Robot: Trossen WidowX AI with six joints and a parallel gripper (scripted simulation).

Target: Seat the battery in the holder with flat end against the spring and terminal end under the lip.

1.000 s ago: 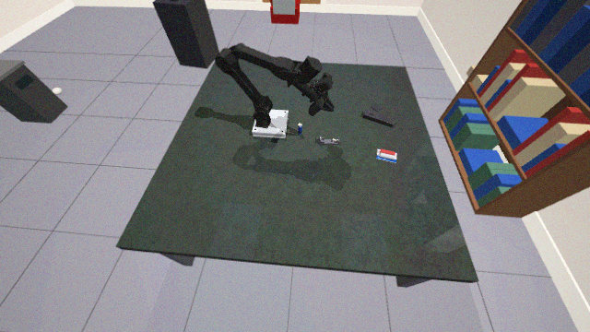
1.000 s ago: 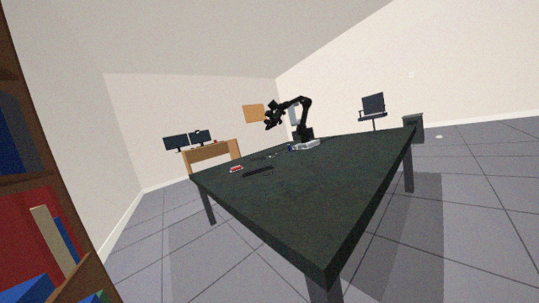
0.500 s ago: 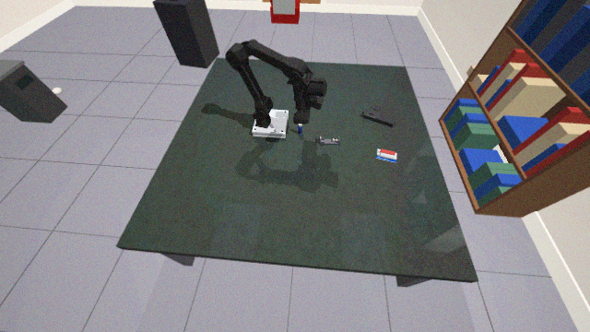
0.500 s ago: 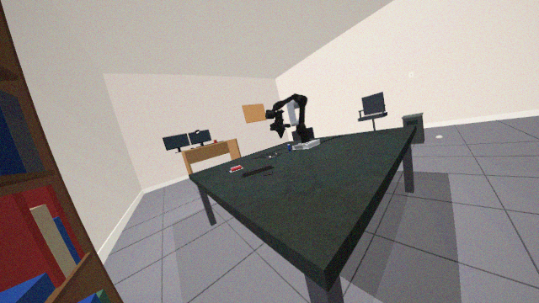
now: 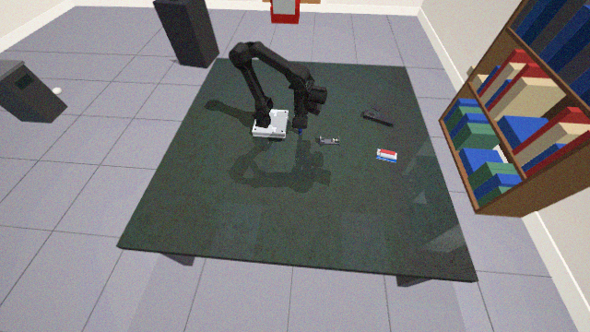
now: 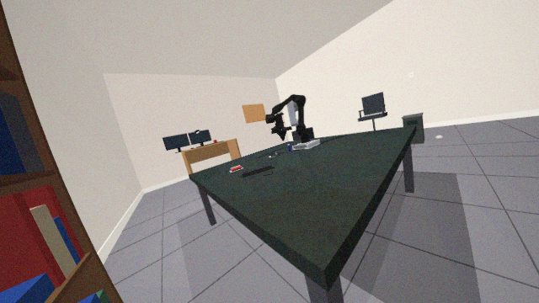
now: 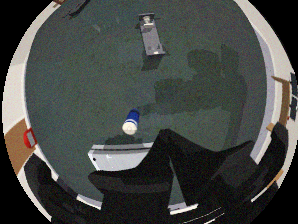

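My gripper tip is now 70 mm above the blue battery, 40 mm to the right of it and 10 mm past it. Round my gripper tip: blue card 420 mm ahead, 90 mm below, 10 mm to the right; long black bar 380 mm ahead, 240 mm to the left, 80 mm below.
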